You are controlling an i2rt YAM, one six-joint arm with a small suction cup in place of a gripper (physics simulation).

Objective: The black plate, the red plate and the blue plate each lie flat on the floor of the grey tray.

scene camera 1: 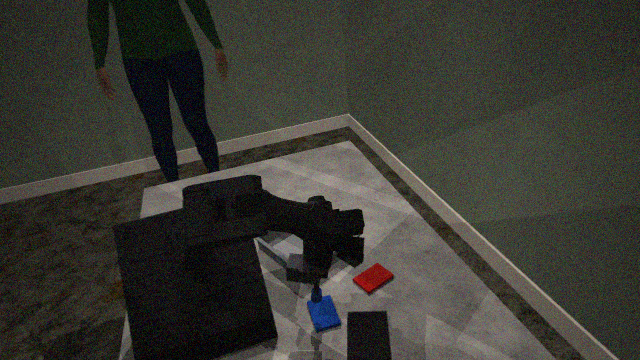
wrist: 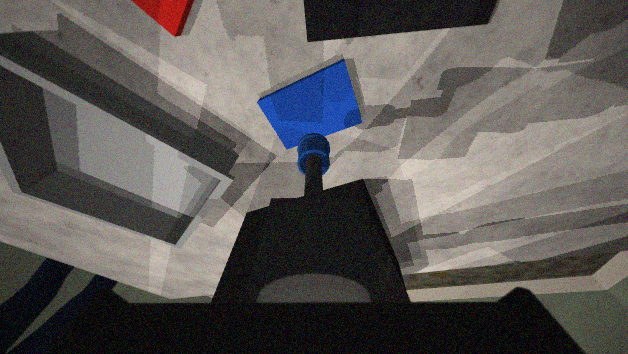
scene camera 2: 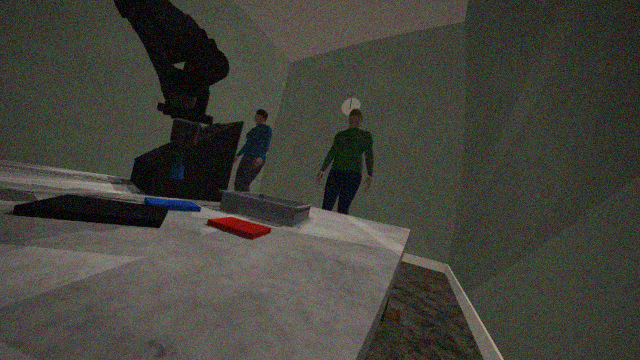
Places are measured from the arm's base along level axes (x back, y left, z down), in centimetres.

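Where they show: end effector, tool point: (scene camera 1: 316,298) (wrist: 313,148) (scene camera 2: 176,177); arm's base, origin of the base link: (scene camera 1: 195,254).
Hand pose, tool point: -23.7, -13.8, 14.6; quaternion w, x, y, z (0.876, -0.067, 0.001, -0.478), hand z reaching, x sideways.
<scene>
Things, the pixels of their top centre, and the offset from my tool point, as dx, dy, dz. Level surfaces: height alone.
- blue plate, middle of its top: (wrist: 310,112) (scene camera 2: 173,202) (scene camera 1: 323,311) -1.2, +0.0, +5.3
- red plate, middle of its top: (scene camera 2: 240,224) (scene camera 1: 373,276) -18.3, +4.2, +5.4
- black plate, middle of its top: (scene camera 2: 111,206) (scene camera 1: 368,335) -7.4, -11.7, +5.3
- grey tray, middle of its top: (wrist: 112,186) (scene camera 1: 305,235) (scene camera 2: 273,198) -7.7, +26.1, +1.3
- table, its level: dz +6.3
My suction cup (scene camera 1: 316,295) (scene camera 2: 177,172) (wrist: 313,147) is blue, points down, and hangs above the table near one edge of the blue plate, holding nothing. The blue plate (scene camera 1: 326,316) (scene camera 2: 172,204) (wrist: 310,105) lies flat on the table. The red plate (scene camera 1: 373,278) (scene camera 2: 239,227) (wrist: 167,12) lies flat on the table, apart from the blue one. The black plate (scene camera 1: 369,335) (scene camera 2: 90,211) (wrist: 400,17) lies on the table, cut off in the wrist view. The grey tray (scene camera 1: 271,251) (scene camera 2: 265,207) (wrist: 100,202) is mostly hidden by the arm in scene camera 1; its visible floor in the wrist view is bare.
A large black block (scene camera 1: 200,300) stands beside the arm's base. Two standing people, one in green (scene camera 1: 155,30) (scene camera 2: 350,150) and one in blue (scene camera 2: 257,142), are beyond the table (scene camera 2: 300,290). The tray's raised walls stand to the left of the cup in the wrist view.
</scene>
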